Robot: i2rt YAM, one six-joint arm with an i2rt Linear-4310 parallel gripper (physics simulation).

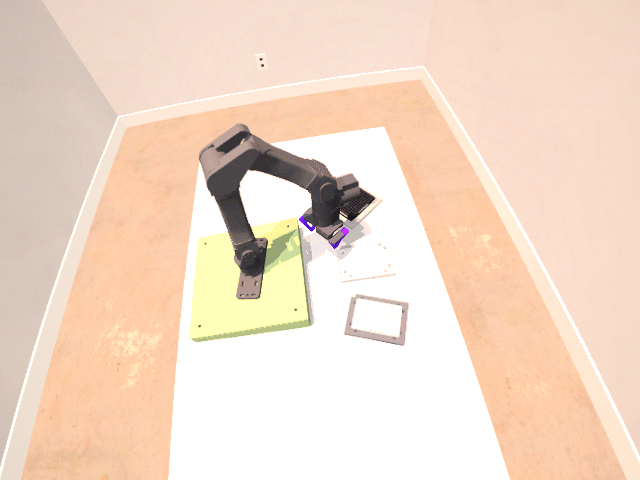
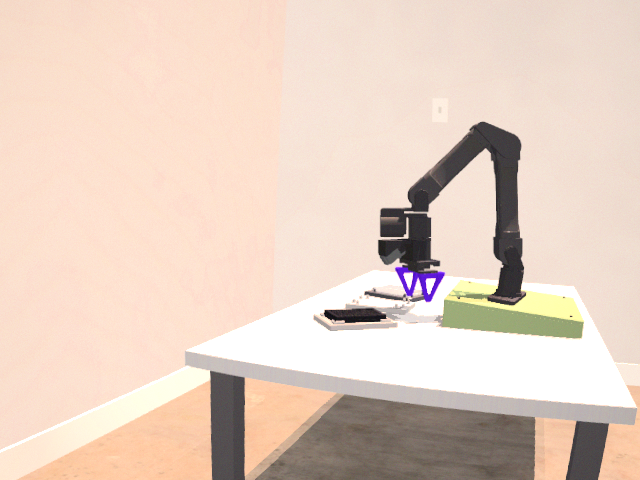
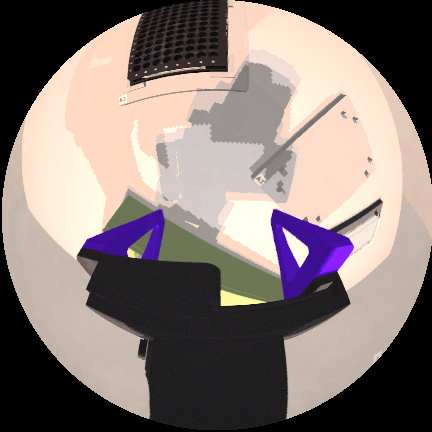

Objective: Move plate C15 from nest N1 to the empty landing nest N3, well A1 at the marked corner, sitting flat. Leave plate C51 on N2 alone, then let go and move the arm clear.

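Observation:
A black well plate (image 1: pixel 356 206) (image 2: pixel 355 314) (image 3: pixel 180 40) lies in a pale nest (image 1: pixel 368 212) (image 2: pixel 361 326) (image 3: pixel 190 84). A white plate (image 1: pixel 377 317) (image 2: pixel 398 290) (image 3: pixel 362 235) lies in a dark grey nest (image 1: pixel 373 337) (image 3: pixel 357 215). Between them is an empty white nest (image 1: pixel 367 263) (image 2: pixel 379 305) (image 3: pixel 330 145), with an A1 label (image 3: pixel 259 178) at one corner. Plate and nest numbers are not readable. My gripper (image 1: pixel 323 236) (image 2: pixel 419 297) (image 3: pixel 217 214) is open and empty, above the table between the green base and the empty nest.
The arm stands on a green base block (image 1: pixel 217 289) (image 2: pixel 516 322) (image 3: pixel 250 265), close beside the gripper. The white table (image 1: pixel 310 413) (image 2: pixel 289 343) carries the block and the nests. Arm shadows fall on the table and part of the empty nest.

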